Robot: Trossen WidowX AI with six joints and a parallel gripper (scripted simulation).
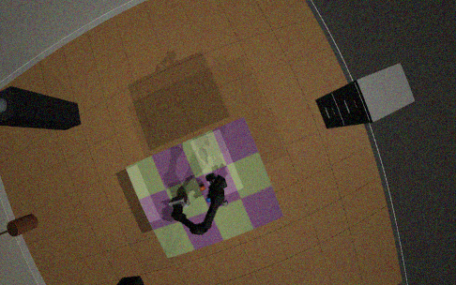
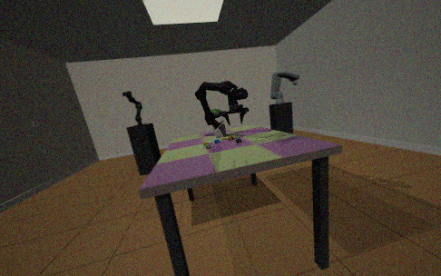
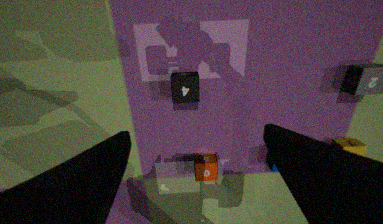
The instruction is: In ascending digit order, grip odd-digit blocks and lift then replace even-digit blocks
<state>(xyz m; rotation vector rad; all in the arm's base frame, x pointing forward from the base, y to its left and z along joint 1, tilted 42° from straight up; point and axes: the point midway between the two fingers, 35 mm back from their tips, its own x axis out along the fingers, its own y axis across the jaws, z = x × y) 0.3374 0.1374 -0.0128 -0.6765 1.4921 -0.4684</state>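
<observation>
Now: the orange block 120 mm behind my gripper tip, 30 mm to the right of it and 120 mm below it. The rest, counted from my gripper tip: dark block: 10 mm behind, 10 mm to the left, 120 mm below; then grey block: 20 mm ahead, 210 mm to the right, 120 mm below; then blue block: 100 mm behind, 140 mm to the right, 120 mm below.
</observation>
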